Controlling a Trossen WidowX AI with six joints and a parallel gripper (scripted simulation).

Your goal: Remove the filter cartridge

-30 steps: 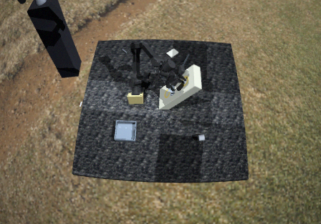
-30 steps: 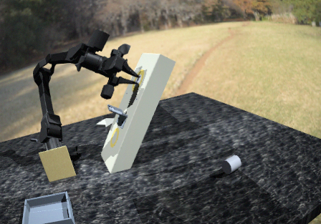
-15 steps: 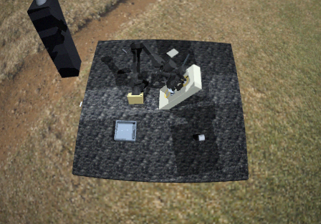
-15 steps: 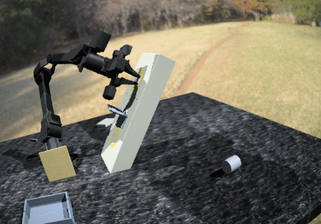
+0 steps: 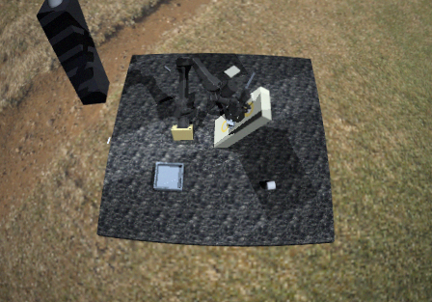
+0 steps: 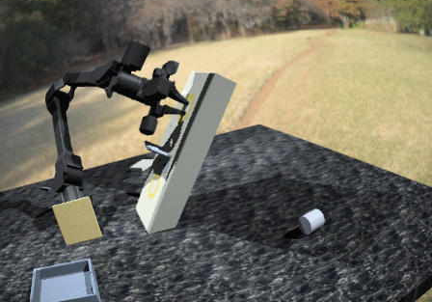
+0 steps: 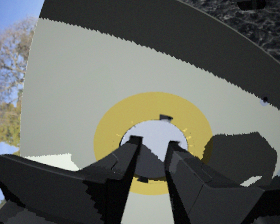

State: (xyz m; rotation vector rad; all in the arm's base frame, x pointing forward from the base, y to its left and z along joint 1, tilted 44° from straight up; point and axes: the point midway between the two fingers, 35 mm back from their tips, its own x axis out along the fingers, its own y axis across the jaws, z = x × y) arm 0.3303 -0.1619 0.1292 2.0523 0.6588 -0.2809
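Right now the round filter cartridge is 1 cm below my gripper tip and 1 cm ahead of it. The rest, counted from my gripper tip: cream service panel: 8 cm below, 4 cm behind; then light-blue tray: 44 cm behind, 25 cm to the right, 24 cm below; then flat white block: 48 cm to the left, 24 cm below, 5 cm behind.
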